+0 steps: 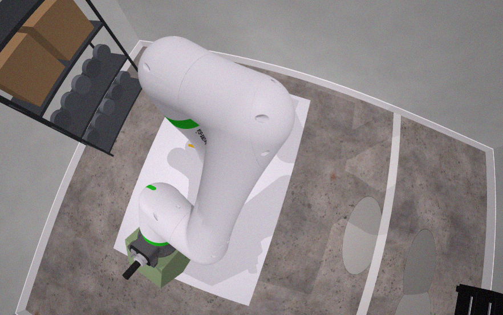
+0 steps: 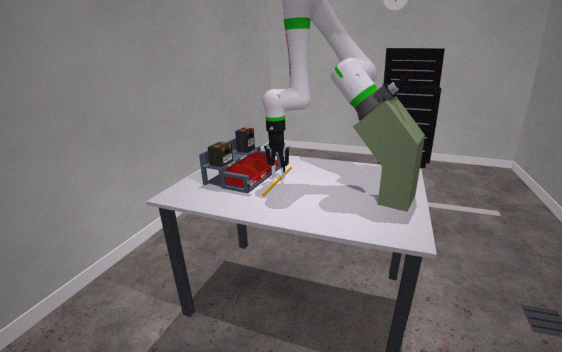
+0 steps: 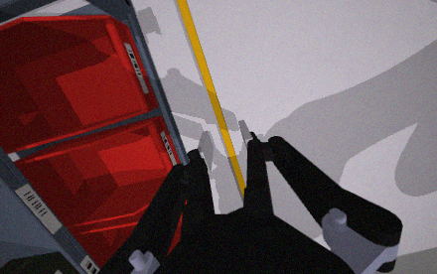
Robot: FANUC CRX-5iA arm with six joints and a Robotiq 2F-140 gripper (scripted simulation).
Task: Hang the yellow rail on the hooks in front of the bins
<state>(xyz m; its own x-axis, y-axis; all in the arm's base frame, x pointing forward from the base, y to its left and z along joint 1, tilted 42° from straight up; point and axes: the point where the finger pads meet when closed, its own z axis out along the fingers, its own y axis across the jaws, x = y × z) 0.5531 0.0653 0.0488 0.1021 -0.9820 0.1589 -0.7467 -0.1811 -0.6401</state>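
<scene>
Now: hand 40 mm above the yellow rail.
</scene>
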